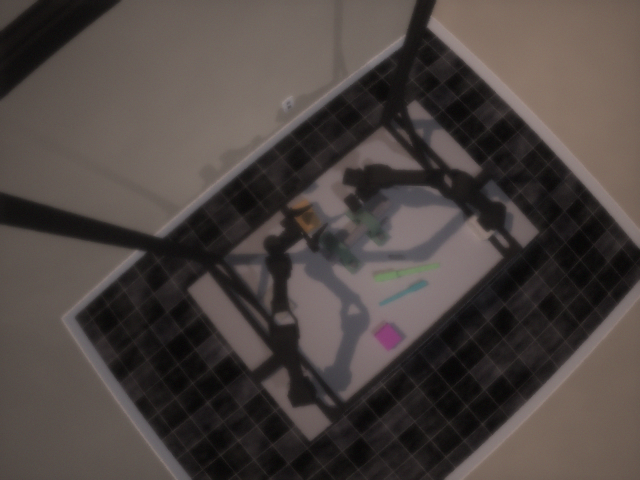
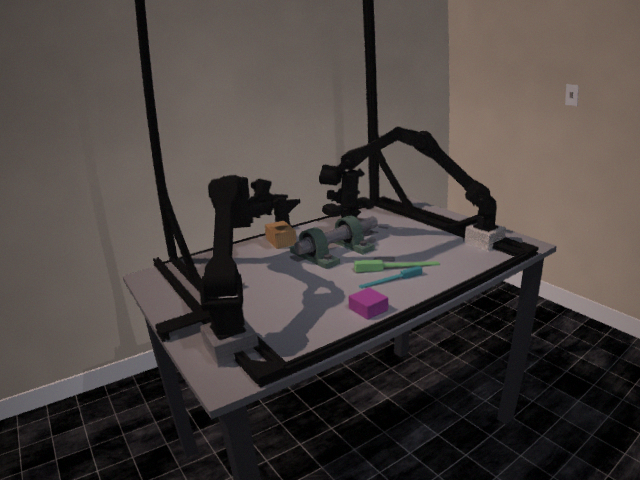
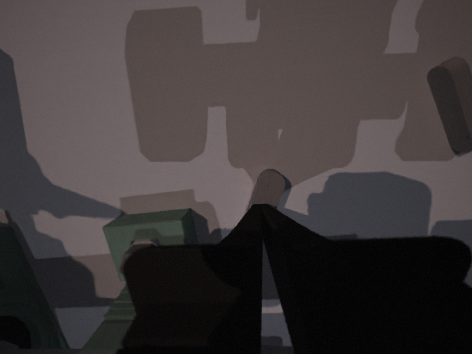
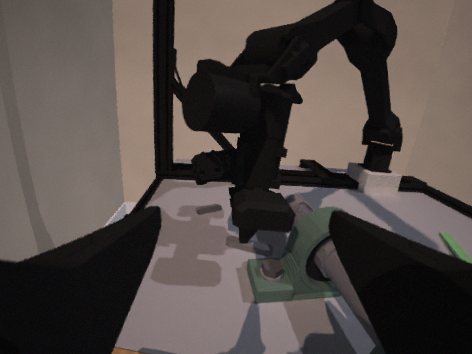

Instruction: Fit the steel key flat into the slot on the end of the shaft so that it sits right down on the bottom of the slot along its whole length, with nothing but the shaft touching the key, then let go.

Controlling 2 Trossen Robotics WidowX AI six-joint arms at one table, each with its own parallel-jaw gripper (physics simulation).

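Places are measured from the left arm's base along level axes (x ahead, y left, z up), in centimetres.
Where they show: left gripper, fingertip midpoint: (image 1: 363, 196) (image 3: 259, 211) (image 4: 243, 241); right gripper, fingertip midpoint: (image 1: 320, 213) (image 2: 293, 198) (image 4: 246, 217); left arm's base, link origin: (image 1: 487, 221) (image 2: 486, 227) (image 4: 374, 168); right arm's base, link origin: (image 1: 305, 389) (image 2: 227, 329).
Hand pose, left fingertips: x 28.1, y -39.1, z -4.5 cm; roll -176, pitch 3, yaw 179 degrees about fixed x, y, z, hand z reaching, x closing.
Note:
Each offset is from my left fingertips to the centre of the thing. "*": to the spot under its first point.
A grey round-ended key @(dx +0.2, dy +0.9, dz -0.5 cm) (image 3: 269, 187) (image 4: 238, 244) lies on the table beside the green bearing block @(* dx +6.4, dy +0.3, dz +0.8 cm) (image 3: 155, 224) (image 4: 270, 290). My left gripper (image 3: 259, 211) points down with its fingertips together at this key; part of the key is hidden under the fingers, and no key shows clamped between them. A second grey key-like bar @(dx -10.6, dy -5.3, dz -0.4 cm) (image 3: 451, 107) (image 4: 209, 209) lies farther off. The grey shaft @(dx +11.2, dy +9.7, dz +3.9 cm) (image 1: 355, 233) (image 2: 336, 236) (image 4: 341, 280) runs through two green bearing blocks. Its far end @(* dx -1.5, dy +8.3, dz +5.4 cm) (image 4: 300, 206) is partly behind the left gripper; the slot is not visible. My right gripper (image 2: 292, 210) is open and empty, above the table near the orange block.
The orange block @(dx +22.4, dy -8.3, dz +1.7 cm) (image 1: 308, 219) (image 2: 280, 235) stands beyond the shaft's near end. A green tool @(* dx +14.5, dy +29.0, dz +1.8 cm) (image 1: 387, 276) (image 2: 368, 266), a teal tool @(* dx +7.6, dy +39.7, dz +1.2 cm) (image 1: 419, 285) (image 2: 412, 272), a thin dark bar @(dx +6.4, dy +26.6, dz -0.5 cm) (image 1: 396, 256) (image 2: 383, 258) and a magenta block @(dx +29.4, dy +45.7, dz +0.8 cm) (image 1: 387, 336) (image 2: 368, 302) lie on the front side.

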